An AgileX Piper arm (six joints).
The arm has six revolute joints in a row. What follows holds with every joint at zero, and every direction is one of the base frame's.
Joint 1 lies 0.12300 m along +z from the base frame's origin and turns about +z.
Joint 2 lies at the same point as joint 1 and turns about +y.
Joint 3 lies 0.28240 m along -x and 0.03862 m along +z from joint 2 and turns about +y.
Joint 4 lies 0.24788 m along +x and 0.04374 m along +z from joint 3 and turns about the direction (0.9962, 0, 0.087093).
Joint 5 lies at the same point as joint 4 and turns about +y.
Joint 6 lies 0.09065 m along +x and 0.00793 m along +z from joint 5 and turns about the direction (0.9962, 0, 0.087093).
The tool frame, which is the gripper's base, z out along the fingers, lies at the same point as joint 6; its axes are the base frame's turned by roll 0.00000, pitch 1.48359 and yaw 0.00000 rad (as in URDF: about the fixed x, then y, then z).
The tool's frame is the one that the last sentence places.
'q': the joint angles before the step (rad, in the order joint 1, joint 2, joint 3, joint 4, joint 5, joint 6). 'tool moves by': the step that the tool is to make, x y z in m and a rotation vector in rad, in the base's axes. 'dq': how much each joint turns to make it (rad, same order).
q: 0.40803, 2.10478, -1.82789, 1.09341, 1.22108, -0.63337
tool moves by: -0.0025, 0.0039, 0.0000, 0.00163, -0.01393, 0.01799
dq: 0.01015, 0.00019, -0.00032, -0.00004, 0.00005, -0.01594
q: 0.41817, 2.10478, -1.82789, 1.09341, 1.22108, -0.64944
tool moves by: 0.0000, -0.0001, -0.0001, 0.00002, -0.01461, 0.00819
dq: -0.00004, -0.00007, -0.00003, -0.00190, 0.00009, -0.01594
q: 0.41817, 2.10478, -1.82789, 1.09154, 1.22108, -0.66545
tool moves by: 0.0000, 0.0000, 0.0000, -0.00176, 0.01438, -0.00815
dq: 0.00000, 0.00000, 0.00000, 0.00000, -0.00001, 0.01662
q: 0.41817, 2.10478, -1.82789, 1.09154, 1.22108, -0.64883
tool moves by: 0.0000, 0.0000, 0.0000, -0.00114, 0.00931, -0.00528
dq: 0.00000, 0.00000, 0.00000, 0.00000, -0.00001, 0.01076
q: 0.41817, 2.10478, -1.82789, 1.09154, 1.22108, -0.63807
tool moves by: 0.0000, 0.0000, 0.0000, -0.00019, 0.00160, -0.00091
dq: 0.00000, 0.00000, 0.00000, 0.00001, 0.00000, 0.00185
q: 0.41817, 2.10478, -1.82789, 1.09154, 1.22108, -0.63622
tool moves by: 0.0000, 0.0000, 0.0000, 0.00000, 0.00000, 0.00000
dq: 0.00000, 0.00000, 0.00000, 0.00000, 0.00000, 0.00000
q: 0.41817, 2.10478, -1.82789, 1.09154, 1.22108, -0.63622
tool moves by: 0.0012, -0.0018, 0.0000, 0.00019, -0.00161, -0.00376
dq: -0.00473, 0.00007, -0.00012, -0.00002, 0.00008, -0.00184
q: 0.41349, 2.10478, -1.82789, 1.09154, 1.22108, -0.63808
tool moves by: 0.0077, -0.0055, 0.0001, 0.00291, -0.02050, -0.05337
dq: -0.01524, -0.00002, 0.00001, 0.00188, -0.04334, -0.00002
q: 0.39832, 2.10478, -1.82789, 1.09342, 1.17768, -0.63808
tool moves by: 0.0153, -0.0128, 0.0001, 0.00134, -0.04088, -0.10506
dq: -0.03219, 0.00009, 0.00003, 0.00006, -0.08362, -0.00015
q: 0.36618, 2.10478, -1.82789, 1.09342, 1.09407, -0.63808
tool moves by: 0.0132, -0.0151, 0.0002, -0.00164, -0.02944, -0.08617
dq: -0.03522, -0.00017, 0.00016, -0.00177, -0.05884, -0.00002
